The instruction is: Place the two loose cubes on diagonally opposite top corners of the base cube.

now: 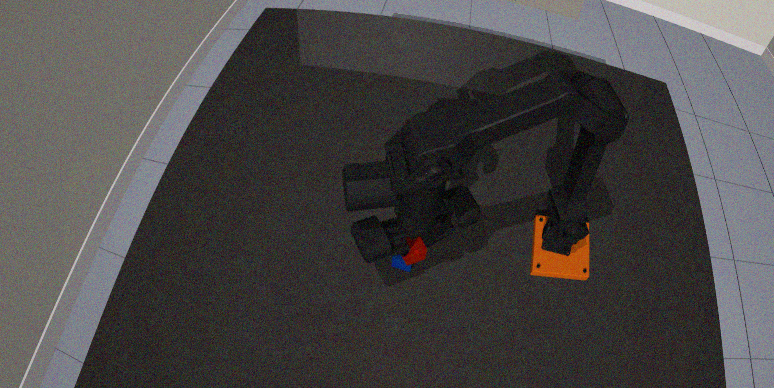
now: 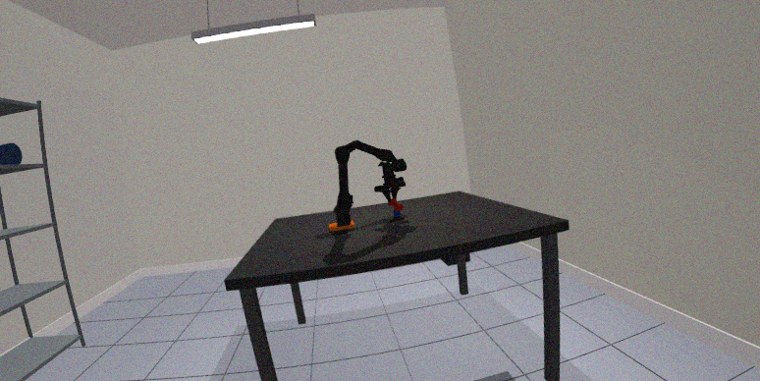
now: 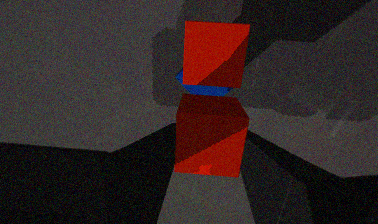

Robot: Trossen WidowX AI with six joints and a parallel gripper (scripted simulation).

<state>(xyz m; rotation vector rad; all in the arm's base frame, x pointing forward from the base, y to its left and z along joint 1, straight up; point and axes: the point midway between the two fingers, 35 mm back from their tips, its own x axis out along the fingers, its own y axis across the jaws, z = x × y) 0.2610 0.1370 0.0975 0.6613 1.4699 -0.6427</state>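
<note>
Now: the blue cube 2 cm ahead of my gripper tip, 2 cm to the right of it and 6 cm below it. Round my gripper tip: red cube: right at my gripper tip.
</note>
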